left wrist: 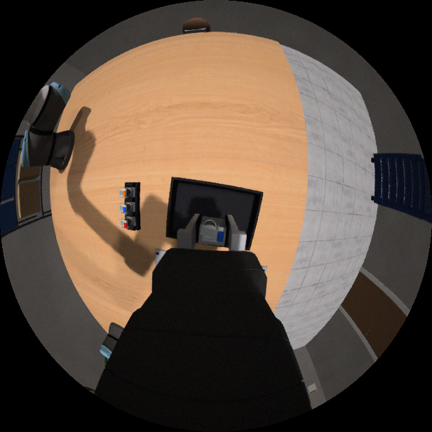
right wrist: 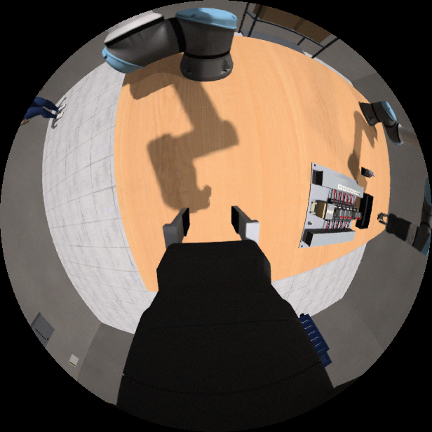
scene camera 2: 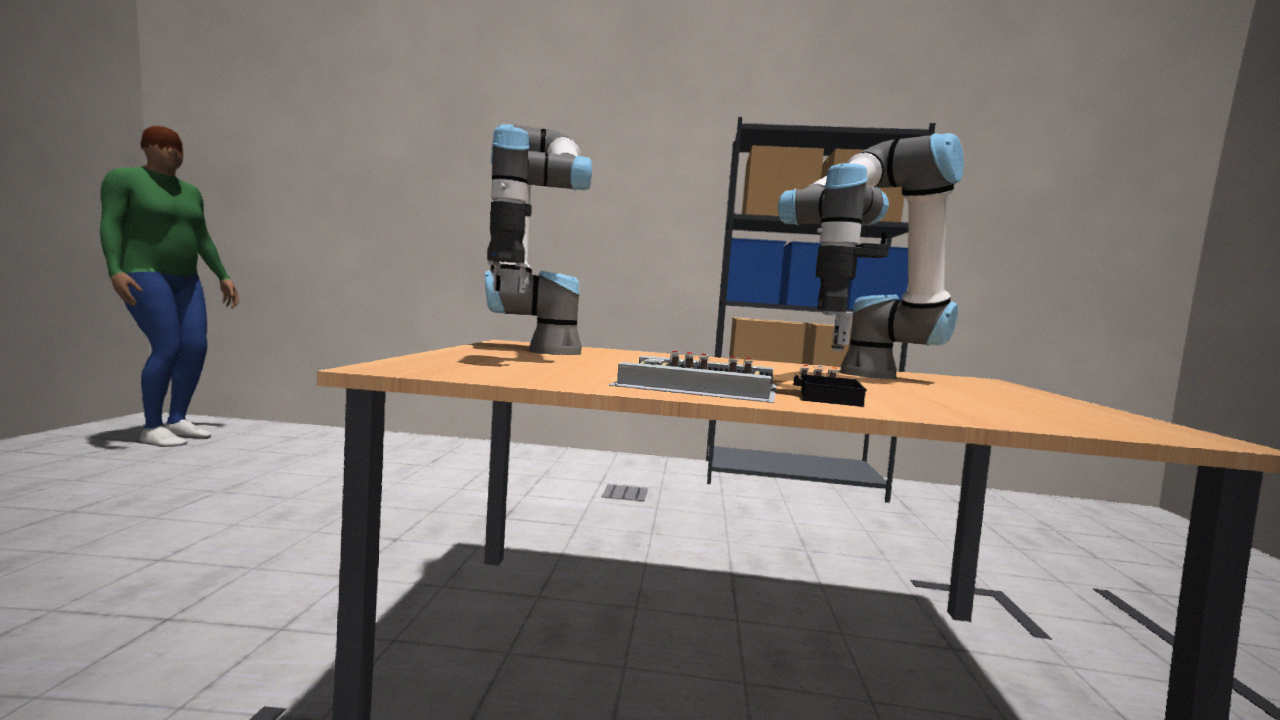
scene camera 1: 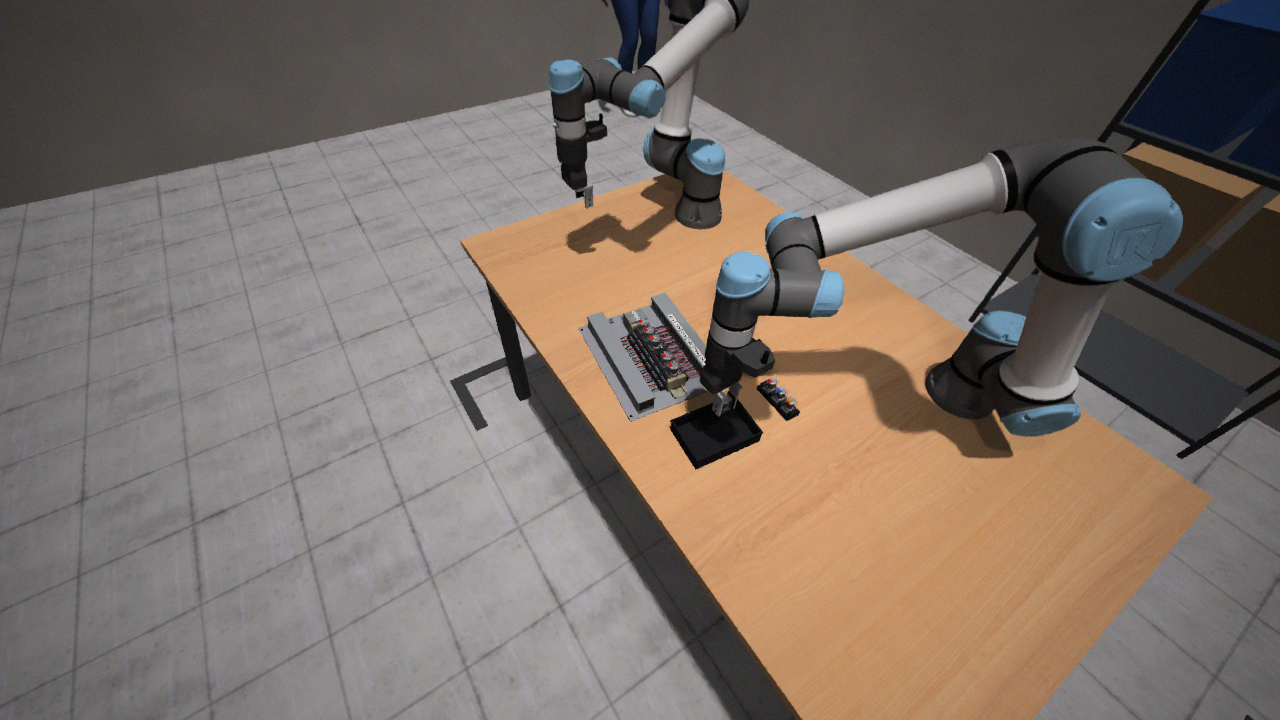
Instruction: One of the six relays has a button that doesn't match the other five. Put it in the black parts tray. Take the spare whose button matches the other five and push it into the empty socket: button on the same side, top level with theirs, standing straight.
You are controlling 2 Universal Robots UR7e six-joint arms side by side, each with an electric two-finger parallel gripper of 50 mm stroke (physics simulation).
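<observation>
My left gripper (scene camera 1: 726,401) (scene camera 2: 841,333) (left wrist: 212,222) is shut on the relay with a blue button (left wrist: 209,235) and holds it above the black parts tray (scene camera 1: 716,454) (scene camera 2: 832,391) (left wrist: 217,185). The button is on the right of the relay in the left wrist view. Three spares stand in a black holder (left wrist: 136,206): one with an orange button (left wrist: 124,193), one blue (left wrist: 125,209), one red (left wrist: 125,224). The panel (scene camera 1: 619,362) (right wrist: 310,225) carries five relays, with a gap in the row in scene camera 2. My right gripper (scene camera 1: 584,197) (scene camera 2: 512,277) (right wrist: 210,215) is open and empty, high over the table.
The panel's two grey ducts (right wrist: 330,237) stand on either side of the relay row, with red wires between them. The tray lies between the panel and the table's front edge, and the spares' holder is behind it. A shelf rack (scene camera 2: 726,259) stands behind the table.
</observation>
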